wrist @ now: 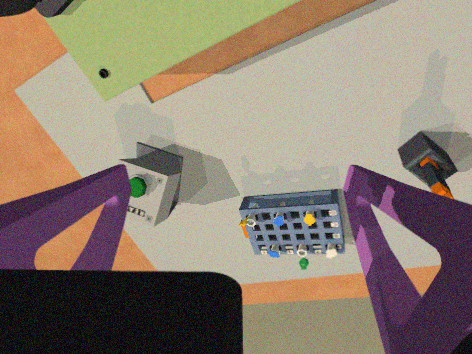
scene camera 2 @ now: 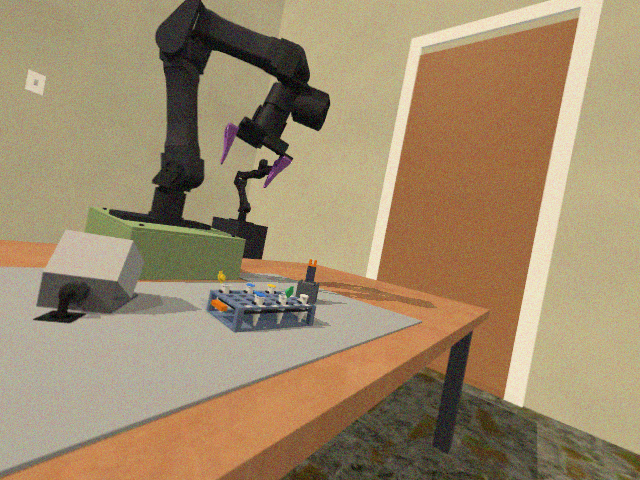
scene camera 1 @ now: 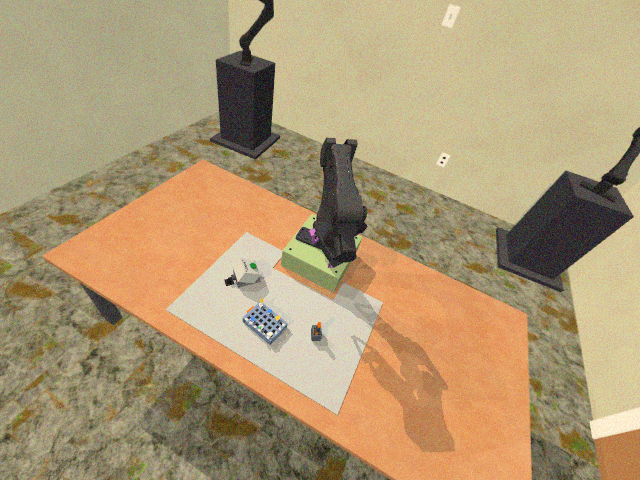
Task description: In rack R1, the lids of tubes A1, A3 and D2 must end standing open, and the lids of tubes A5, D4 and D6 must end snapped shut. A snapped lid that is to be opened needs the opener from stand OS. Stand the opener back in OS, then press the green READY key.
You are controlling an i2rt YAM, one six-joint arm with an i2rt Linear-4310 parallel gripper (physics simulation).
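Places are measured from the arm's base along level axes (x ahead, y left, z up), in millimetres.
Pixels of known places: gripper, fingertip midpoint: (wrist: 237, 177) (scene camera 2: 243, 176) (scene camera 1: 321, 254); arm's base, link origin: (scene camera 2: 164, 222) (scene camera 1: 320, 242).
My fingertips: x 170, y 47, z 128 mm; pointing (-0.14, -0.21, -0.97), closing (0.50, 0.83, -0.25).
Observation:
Ahead of a thing's pixels: the offset from my fingertips to its top centre. "*": to the spot under its first point. Level surfaces: height alone.
My gripper (scene camera 2: 244, 175) (wrist: 237, 177) is open and empty, high above the mat. The blue rack @[198 mm ahead, 95 mm right, 169 mm down] (scene camera 1: 264, 322) (scene camera 2: 236, 322) (wrist: 300, 197) holds several tubes in two rows. In the wrist view, the far row has a yellow lid @[151 mm ahead, 134 mm right, 173 mm down] (wrist: 243, 223) standing open at the left, a blue lid @[168 mm ahead, 94 mm right, 185 mm down] (wrist: 279, 220) and a yellow lid @[178 mm ahead, 56 mm right, 185 mm down] (wrist: 309, 219) over their tubes. The near row has a blue lid @[220 mm ahead, 126 mm right, 182 mm down] (wrist: 274, 254), a green lid @[237 mm ahead, 90 mm right, 173 mm down] (wrist: 303, 263) standing open and a white lid @[238 mm ahead, 52 mm right, 185 mm down] (wrist: 331, 253). Whether the covering lids are snapped is too small to tell. The opener @[155 mm ahead, 83 mm left, 142 mm down] (scene camera 1: 318, 325) (scene camera 2: 311, 271) (wrist: 440, 188) stands in its dark stand (scene camera 1: 315, 334) (scene camera 2: 308, 292) (wrist: 420, 147). The green key (scene camera 1: 253, 265) (wrist: 137, 187) shows on the grey box.
The grey key box @[* 86 mm ahead, 224 mm right, 159 mm down] (scene camera 1: 248, 274) (scene camera 2: 93, 253) (wrist: 160, 207) stands left of the rack in the wrist view. A small black object @[* 111 mm ahead, 290 mm right, 219 mm down] (scene camera 1: 229, 281) (scene camera 2: 64, 304) is beside it. The green arm base (scene camera 1: 310, 268) (scene camera 2: 191, 255) (wrist: 150, 40) stands behind the grey mat @[227 mm down] (scene camera 1: 305, 377) (scene camera 2: 155, 372) (wrist: 300, 115).

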